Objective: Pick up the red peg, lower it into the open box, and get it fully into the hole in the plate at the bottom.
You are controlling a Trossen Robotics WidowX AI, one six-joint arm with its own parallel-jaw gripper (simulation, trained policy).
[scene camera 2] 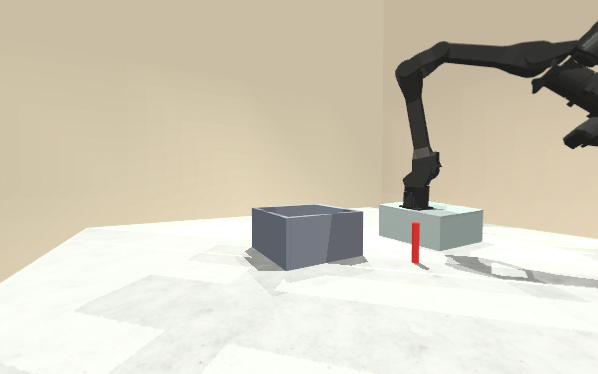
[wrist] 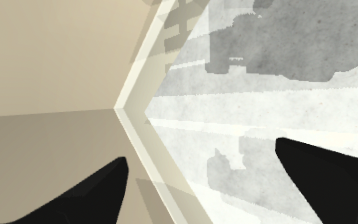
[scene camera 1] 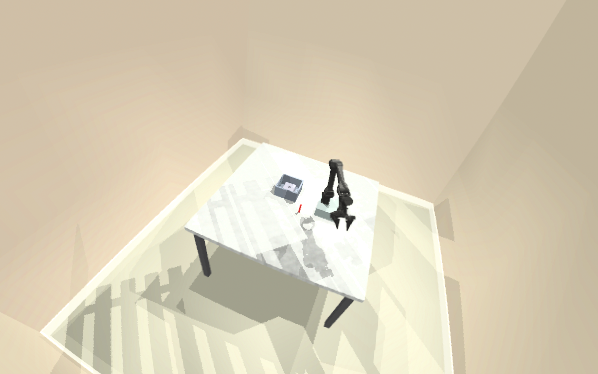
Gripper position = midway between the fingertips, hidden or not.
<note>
In view: my gripper (wrist: 201, 154) and a grey box (scene camera 2: 295, 236).
The wrist view misses the grey box: it is out of frame.
</note>
